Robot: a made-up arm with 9 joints.
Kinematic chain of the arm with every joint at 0, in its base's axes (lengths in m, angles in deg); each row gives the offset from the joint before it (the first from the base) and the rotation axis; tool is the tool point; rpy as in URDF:
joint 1: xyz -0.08 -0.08 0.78 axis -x
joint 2: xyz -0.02 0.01 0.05 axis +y
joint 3: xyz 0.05 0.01 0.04 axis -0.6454 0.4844 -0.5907
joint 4: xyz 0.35 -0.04 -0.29 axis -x
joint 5: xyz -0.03 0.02 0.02 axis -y
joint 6: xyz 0 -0.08 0 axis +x
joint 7: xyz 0.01 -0.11 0 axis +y
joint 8: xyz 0 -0.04 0.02 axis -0.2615 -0.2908 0.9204
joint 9: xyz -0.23 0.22 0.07 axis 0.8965 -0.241 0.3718
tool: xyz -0.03 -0.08 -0.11 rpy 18.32 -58.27 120
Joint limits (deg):
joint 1: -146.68..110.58
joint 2: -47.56..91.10
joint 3: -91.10..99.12
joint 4: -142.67..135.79
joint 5: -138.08..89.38
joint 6: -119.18..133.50
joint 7: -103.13..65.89
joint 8: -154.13..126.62
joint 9: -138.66..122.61
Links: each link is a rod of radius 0.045 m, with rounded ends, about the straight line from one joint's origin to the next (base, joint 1, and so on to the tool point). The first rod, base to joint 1, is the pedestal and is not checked.
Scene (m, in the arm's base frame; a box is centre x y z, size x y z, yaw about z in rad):
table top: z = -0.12
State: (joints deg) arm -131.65 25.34 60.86 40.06 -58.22 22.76 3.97 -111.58 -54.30
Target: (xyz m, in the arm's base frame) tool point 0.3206 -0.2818 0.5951
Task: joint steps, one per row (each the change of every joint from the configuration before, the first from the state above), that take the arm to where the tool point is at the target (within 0.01 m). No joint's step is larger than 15 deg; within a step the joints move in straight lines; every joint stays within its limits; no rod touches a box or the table.
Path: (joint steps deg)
1: 7.53 -12.54 -6.78 0.19 8.25 2.81 -8.86 2.42 -2.91
2: 7.52 -12.54 -6.77 0.20 8.25 2.80 -8.86 2.43 -2.91
3: 7.53 -12.54 -6.78 0.19 8.25 2.81 -8.87 2.42 -2.91
4: 7.52 -12.54 -6.78 0.20 8.26 2.81 -8.86 2.43 -2.91

